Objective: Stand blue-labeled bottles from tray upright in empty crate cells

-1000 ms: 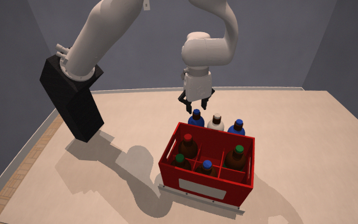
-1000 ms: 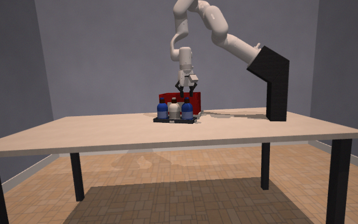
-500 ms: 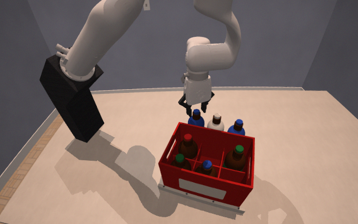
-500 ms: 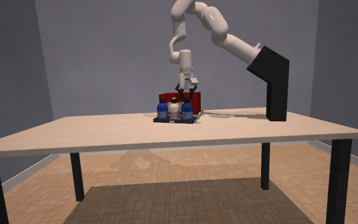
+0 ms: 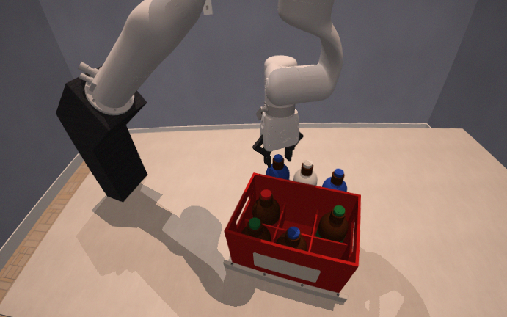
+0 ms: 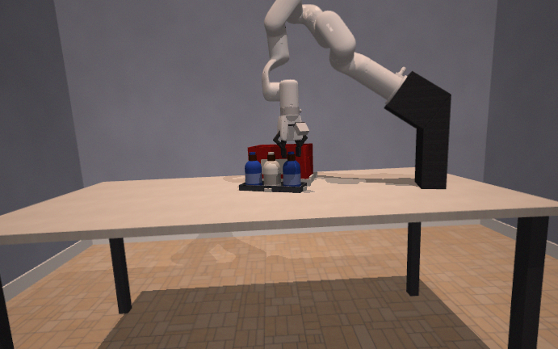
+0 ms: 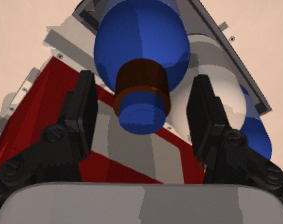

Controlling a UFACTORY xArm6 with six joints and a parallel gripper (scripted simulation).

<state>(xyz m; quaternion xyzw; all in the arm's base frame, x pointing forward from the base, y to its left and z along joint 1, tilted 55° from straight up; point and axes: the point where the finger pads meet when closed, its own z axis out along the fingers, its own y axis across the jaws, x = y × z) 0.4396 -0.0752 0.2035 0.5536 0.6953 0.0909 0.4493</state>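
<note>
Now: hand 70 mm above the white-labeled bottle, 60 mm to the left of it and 60 mm short of it. The rest, counted from my hand: crate: 210 mm to the right, 70 mm below, 60 mm behind; then dark tray: 140 mm below, 60 mm to the right, 60 mm ahead.
</note>
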